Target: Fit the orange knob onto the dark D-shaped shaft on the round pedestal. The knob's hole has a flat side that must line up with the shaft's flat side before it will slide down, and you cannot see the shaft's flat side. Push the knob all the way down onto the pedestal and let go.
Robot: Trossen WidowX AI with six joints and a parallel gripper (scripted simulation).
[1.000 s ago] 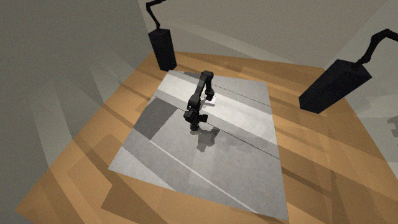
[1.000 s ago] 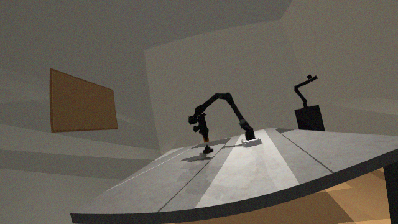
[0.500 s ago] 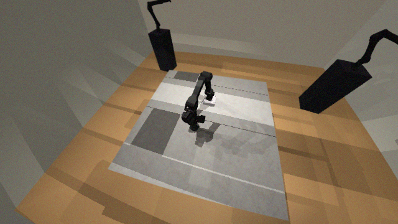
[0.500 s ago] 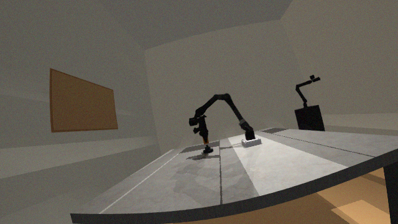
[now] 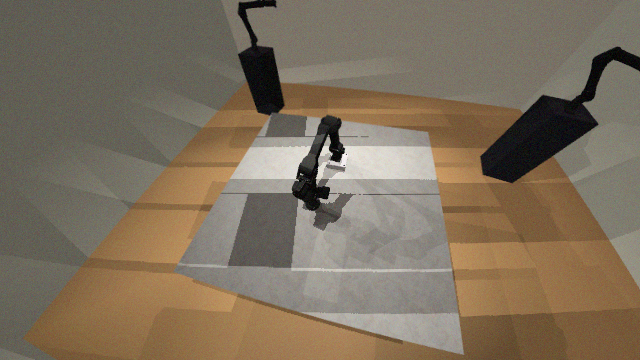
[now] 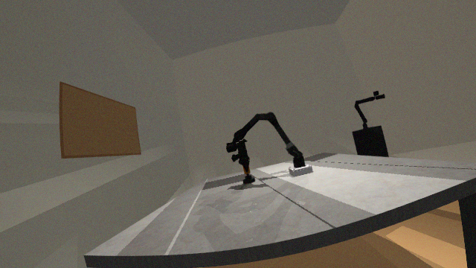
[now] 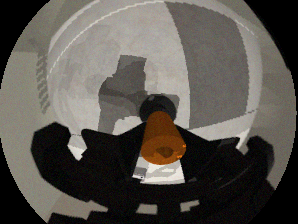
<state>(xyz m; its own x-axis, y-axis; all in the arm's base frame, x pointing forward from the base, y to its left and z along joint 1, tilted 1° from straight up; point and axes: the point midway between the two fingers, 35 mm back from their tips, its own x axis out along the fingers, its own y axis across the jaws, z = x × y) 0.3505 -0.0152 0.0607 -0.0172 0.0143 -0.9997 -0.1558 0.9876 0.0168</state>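
Right now my gripper tip is 2 cm below the orange knob. Round my gripper tip: dark round pedestal: 4 cm below.
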